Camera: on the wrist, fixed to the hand. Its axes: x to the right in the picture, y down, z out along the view.
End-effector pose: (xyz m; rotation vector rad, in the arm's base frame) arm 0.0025 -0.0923 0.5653 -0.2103 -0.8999 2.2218
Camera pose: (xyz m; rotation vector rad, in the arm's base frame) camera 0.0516 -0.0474 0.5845 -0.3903 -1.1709 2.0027
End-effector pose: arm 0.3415 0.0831 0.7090 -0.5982 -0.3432 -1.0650
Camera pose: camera 0.2836 0.0457 0.7022 -0.8092 -0.1435 -1.2078
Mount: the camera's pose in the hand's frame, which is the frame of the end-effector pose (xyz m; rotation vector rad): -0.0033 -0.0627 -0.0293 -0.2918 0.0741 -0.0658
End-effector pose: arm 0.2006 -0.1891 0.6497 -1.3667 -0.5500 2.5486
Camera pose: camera 0.2267 -0.1264 0.6632 -1.4981 -0.9667 2.4257
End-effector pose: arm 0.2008 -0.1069 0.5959 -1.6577 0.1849 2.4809
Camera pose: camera 0.2407 -0.0510 0.5867 -1.8307 -0.2316 2.4940
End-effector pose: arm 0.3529 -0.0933 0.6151 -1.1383 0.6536 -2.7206
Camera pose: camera 0.3380 -0.0260 0.6219 1.0909 -1.0281 2.6869
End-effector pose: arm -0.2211 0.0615 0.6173 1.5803 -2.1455 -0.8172
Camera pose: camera -0.1561 0.0444 0.6003 1.5099 -1.8344 -1.0234
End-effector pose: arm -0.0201 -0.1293 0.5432 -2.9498 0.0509 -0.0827
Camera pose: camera -0.0233 -0.0731 0.5837 3.0304 0.0246 0.1974
